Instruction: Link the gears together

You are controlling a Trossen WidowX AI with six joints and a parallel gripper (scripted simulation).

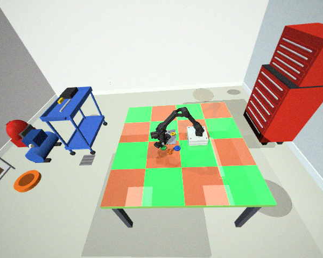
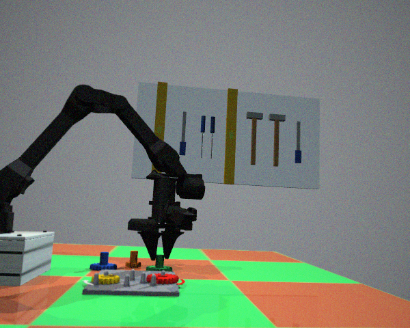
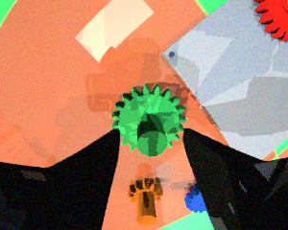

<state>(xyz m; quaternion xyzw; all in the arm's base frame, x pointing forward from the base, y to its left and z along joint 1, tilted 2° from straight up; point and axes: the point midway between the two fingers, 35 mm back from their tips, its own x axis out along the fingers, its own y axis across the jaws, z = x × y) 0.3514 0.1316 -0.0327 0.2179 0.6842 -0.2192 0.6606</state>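
My gripper tip is now 10 mm above the green gear. Also, from my gripper tip: red gear (20 mm ahead, 160 mm to the right, 10 mm below); then brown gear (80 mm behind, 60 mm to the left, 10 mm below); then blue gear (140 mm behind, 10 mm below).
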